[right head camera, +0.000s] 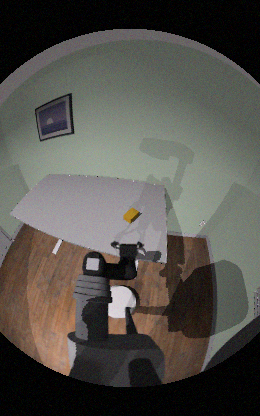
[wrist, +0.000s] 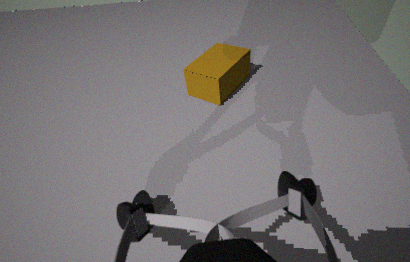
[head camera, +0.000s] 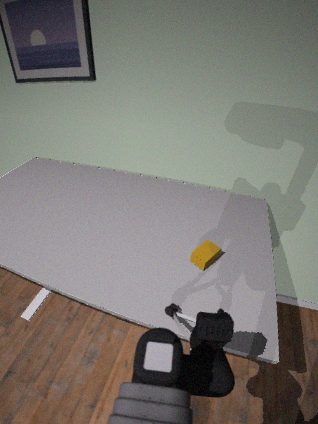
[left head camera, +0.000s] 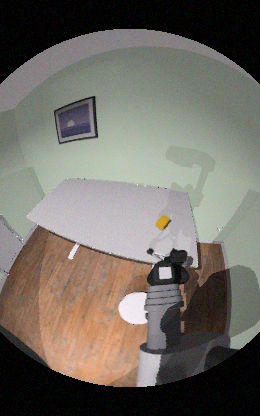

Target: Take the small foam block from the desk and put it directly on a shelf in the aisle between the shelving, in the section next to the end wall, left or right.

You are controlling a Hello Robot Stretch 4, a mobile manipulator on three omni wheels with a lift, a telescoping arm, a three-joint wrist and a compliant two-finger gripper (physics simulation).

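Where they show: gripper, fingertip midpoint: (wrist: 215, 196) (head camera: 195, 310) (left head camera: 160, 249); robot's base, origin of the base link: (right head camera: 117, 300) (left head camera: 136, 306).
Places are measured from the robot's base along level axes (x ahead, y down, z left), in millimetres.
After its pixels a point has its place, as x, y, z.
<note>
The small foam block (head camera: 205, 254) @(568, -968, -117) (left head camera: 163, 222) @(561, -968, -120) (right head camera: 131, 215) @(562, -968, -124) (wrist: 217, 74) @(543, -968, -116) is orange-yellow and lies on the grey desk (head camera: 115, 225) @(712, -923, 240) (left head camera: 100, 210) @(701, -923, 340) (right head camera: 80, 205) @(692, -923, 272) (wrist: 75, 125) @(535, -923, 97), towards its right end. My gripper (right head camera: 127, 245) @(383, -929, -89) (wrist: 215, 196) @(383, -929, -89) is open, with its two fingertips wide apart and no object between them. It is above the desk's front edge area and tilted down, short of the block. In the wrist view the block is ahead of the fingertips, apart from them. In the head view the wrist partly hides the fingers. The shelving does not show.
A green wall (head camera: 175, 100) @(1159, -1331, 41) with a framed picture (head camera: 50, 40) @(1254, -1602, 675) (left head camera: 76, 120) @(1252, -1629, 668) (right head camera: 54, 117) @(1252, -1634, 670) stands behind the desk. The wooden floor (head camera: 75, 360) @(375, 27, 552) lies in front. A round white object (left head camera: 134, 308) @(-8, -187, 29) (right head camera: 121, 301) @(2, -187, -48) is under the arm. My shadow falls across the desk's right part.
</note>
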